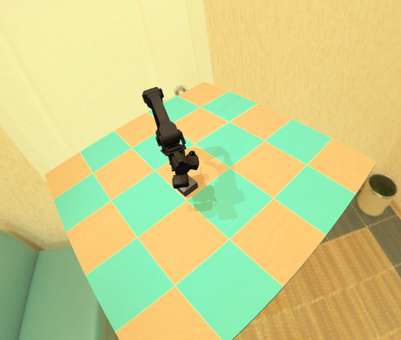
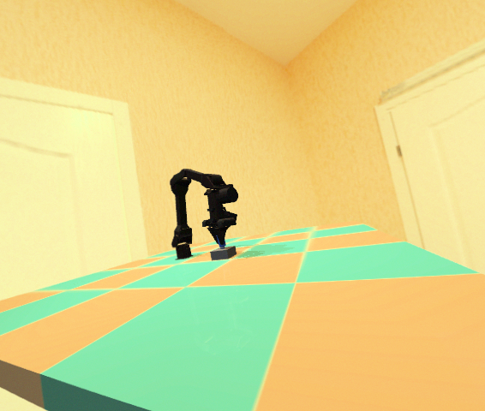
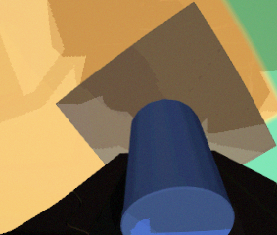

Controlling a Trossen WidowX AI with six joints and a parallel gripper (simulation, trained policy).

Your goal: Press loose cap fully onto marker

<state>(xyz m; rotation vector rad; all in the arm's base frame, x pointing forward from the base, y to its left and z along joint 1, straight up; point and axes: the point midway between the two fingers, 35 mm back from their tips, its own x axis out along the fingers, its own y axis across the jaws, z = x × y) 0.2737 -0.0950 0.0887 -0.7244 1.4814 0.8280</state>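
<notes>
Now: the blue cap 10 mm above my gripper tip. Also, from my gripper tip: dark grey holder block 40 mm below, 10 mm to the left.
</notes>
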